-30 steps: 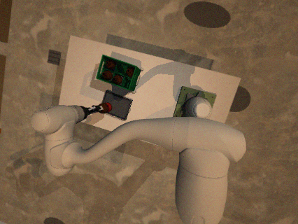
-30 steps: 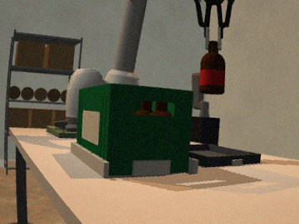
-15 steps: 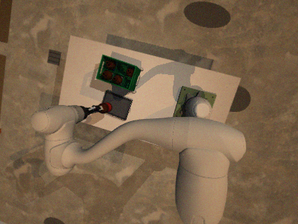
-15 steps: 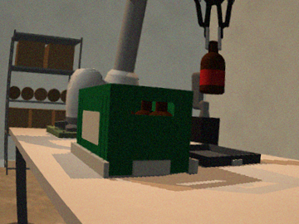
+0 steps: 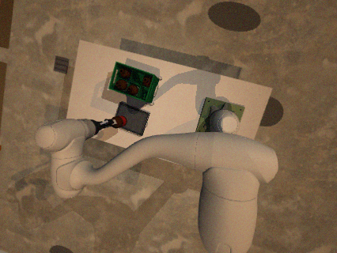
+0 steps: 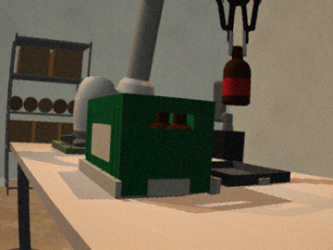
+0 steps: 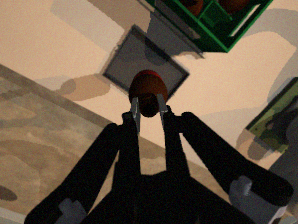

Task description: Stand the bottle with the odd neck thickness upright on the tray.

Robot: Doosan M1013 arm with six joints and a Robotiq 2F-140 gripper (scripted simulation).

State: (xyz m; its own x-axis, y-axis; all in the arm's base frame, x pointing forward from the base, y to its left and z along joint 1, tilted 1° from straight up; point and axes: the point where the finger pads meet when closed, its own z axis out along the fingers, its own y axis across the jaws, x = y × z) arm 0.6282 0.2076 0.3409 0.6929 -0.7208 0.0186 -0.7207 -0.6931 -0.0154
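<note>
Right now the brown bottle is 90 mm below my hand. Round my hand: green crate: 20 mm ahead, 270 mm to the right, 270 mm below; dark tray: 340 mm below.
</note>
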